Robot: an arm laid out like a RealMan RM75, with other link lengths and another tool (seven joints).
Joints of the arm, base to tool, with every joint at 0 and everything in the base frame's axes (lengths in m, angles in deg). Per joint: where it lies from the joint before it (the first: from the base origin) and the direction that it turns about. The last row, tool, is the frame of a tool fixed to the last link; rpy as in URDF.
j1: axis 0 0 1 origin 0 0 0.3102
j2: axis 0 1 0 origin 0 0 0
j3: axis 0 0 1 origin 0 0 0.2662
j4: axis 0 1 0 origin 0 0 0
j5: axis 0 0 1 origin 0 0 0.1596
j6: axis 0 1 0 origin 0 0 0
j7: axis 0 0 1 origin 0 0 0.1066
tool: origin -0.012 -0.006 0.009 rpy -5.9 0 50.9
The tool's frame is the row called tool.
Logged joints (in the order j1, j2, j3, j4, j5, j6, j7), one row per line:
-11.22, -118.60, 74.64, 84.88, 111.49, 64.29, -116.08
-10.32, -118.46, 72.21, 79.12, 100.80, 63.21, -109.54
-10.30, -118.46, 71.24, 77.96, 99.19, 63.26, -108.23
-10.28, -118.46, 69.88, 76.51, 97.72, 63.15, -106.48
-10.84, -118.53, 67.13, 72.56, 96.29, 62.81, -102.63
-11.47, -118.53, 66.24, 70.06, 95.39, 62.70, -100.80
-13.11, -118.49, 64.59, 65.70, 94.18, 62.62, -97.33
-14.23, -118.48, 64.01, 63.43, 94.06, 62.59, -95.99
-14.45, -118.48, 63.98, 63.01, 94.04, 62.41, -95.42
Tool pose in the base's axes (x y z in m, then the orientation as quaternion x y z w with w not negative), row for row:
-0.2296, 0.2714, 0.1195, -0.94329, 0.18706, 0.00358, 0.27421
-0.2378, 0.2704, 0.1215, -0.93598, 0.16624, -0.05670, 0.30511
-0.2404, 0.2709, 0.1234, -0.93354, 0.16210, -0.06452, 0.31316
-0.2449, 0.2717, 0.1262, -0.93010, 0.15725, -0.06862, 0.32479
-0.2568, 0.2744, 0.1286, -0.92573, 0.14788, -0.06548, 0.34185
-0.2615, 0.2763, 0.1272, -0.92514, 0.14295, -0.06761, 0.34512
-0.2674, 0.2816, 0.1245, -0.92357, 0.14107, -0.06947, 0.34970
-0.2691, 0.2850, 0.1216, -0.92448, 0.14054, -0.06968, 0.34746
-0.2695, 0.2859, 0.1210, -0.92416, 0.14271, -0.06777, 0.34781
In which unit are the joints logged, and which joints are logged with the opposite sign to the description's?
The joints are logged in degrees. Opposite sign: none.
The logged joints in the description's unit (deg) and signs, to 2 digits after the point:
-11.22, -118.60, 74.64, 84.88, 111.49, 64.29, -116.08
-10.32, -118.46, 72.21, 79.12, 100.80, 63.21, -109.54
-10.30, -118.46, 71.24, 77.96, 99.19, 63.26, -108.23
-10.28, -118.46, 69.88, 76.51, 97.72, 63.15, -106.48
-10.84, -118.53, 67.13, 72.56, 96.29, 62.81, -102.63
-11.47, -118.53, 66.24, 70.06, 95.39, 62.70, -100.80
-13.11, -118.49, 64.59, 65.70, 94.18, 62.62, -97.33
-14.23, -118.48, 64.01, 63.43, 94.06, 62.59, -95.99
-14.45, -118.48, 63.98, 63.01, 94.04, 62.41, -95.42

